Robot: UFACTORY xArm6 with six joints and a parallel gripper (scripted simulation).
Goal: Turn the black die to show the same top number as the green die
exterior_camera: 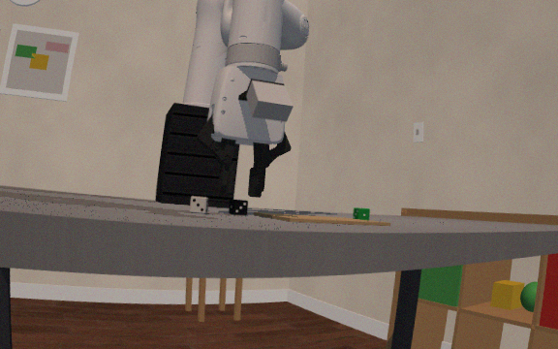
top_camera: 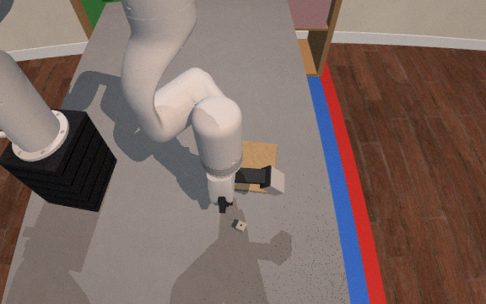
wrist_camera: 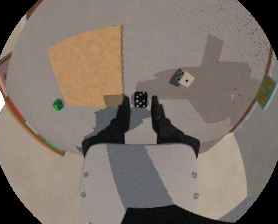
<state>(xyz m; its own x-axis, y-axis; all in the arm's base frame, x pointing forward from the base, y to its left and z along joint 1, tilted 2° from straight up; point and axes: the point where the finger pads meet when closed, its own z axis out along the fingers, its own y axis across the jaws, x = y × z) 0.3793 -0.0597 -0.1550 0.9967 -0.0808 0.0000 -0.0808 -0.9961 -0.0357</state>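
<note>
The black die lies 40 mm below my hand and 10 mm behind it. The rest, counted from my hand: tan mat (90 mm to the left, 50 mm ahead, 40 mm below); green die (210 mm to the left, 40 mm below, 10 mm ahead); white die (70 mm to the right, 40 mm below, 30 mm ahead).
</note>
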